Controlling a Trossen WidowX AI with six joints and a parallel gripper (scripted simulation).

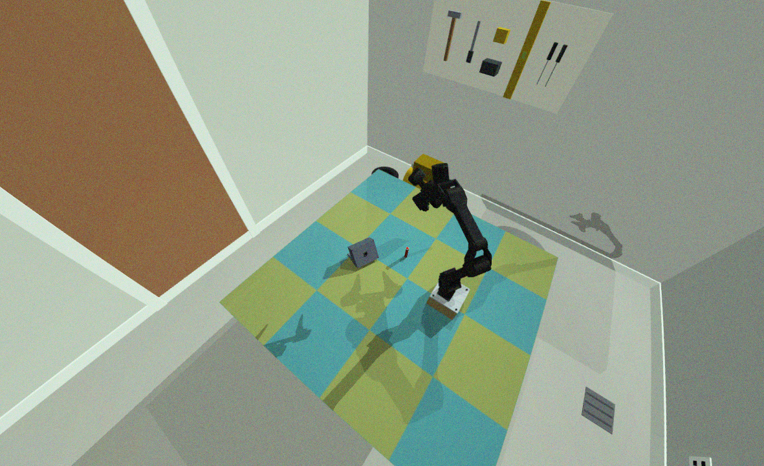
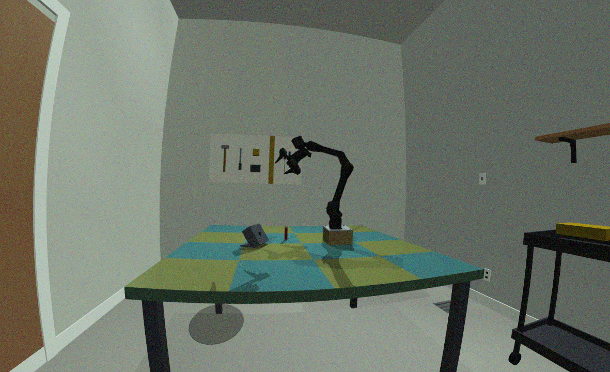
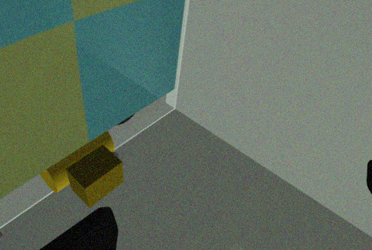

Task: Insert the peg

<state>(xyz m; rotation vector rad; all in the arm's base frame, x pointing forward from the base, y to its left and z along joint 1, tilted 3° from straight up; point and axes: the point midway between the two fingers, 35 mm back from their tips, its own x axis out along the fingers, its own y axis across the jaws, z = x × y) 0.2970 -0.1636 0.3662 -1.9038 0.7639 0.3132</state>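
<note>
The red square-sided peg lies 38 cm below my gripper tip, 6 cm to the left of it and 5 cm behind it. Round my gripper tip: grey sloped panel: 39 cm below, 21 cm to the left, 13 cm ahead.
</note>
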